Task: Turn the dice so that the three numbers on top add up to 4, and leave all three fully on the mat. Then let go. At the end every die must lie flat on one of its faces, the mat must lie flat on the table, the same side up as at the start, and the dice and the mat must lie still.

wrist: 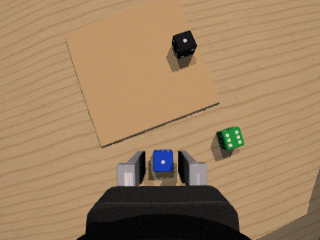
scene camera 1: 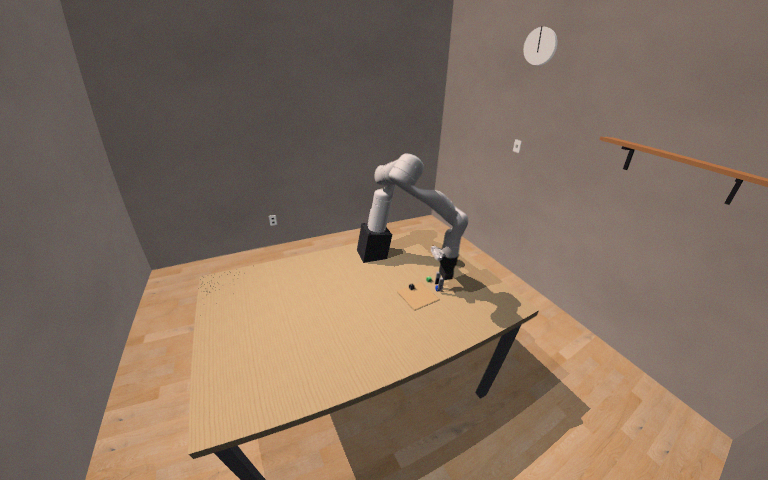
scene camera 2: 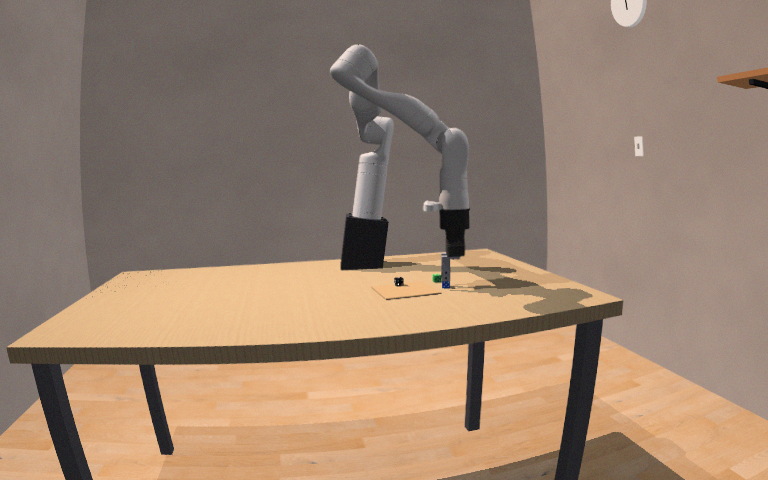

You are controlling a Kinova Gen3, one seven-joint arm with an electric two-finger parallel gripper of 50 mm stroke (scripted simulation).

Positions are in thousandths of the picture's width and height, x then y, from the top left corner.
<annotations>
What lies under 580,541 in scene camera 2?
My gripper.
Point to a tan mat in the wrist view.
411,331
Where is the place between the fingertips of my gripper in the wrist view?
505,673
</annotations>
